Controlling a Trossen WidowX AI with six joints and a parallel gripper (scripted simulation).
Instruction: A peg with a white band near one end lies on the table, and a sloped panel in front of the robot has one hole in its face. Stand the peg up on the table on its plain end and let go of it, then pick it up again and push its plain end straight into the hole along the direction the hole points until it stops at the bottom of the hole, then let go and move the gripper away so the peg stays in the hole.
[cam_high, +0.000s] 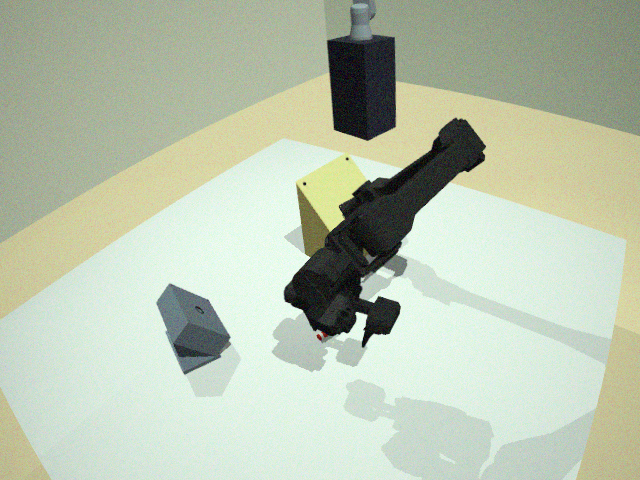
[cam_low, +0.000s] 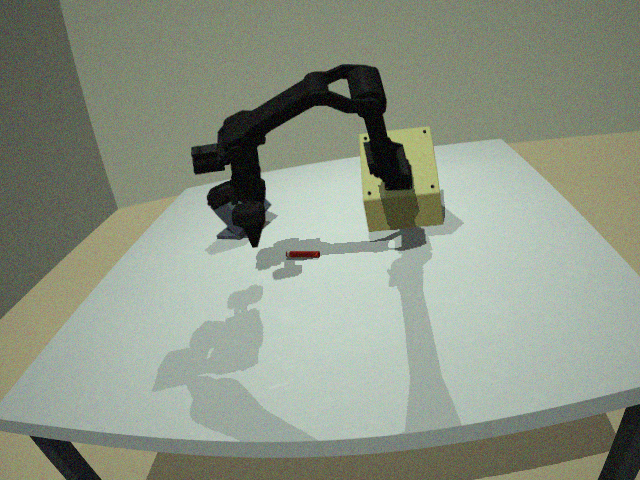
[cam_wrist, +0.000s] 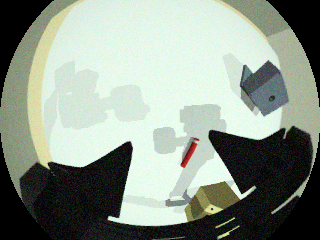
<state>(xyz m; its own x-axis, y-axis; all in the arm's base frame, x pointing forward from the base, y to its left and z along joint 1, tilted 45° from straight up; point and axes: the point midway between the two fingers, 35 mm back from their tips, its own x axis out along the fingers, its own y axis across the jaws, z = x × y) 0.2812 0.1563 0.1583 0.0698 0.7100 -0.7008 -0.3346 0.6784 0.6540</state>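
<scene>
My gripper tip is now 40 mm past the red peg, 80 mm to the left of it and 90 mm above it. From my gripper tip the other things lie so: grey sloped panel 160 mm ahead, 270 mm to the right, 30 mm below.
</scene>
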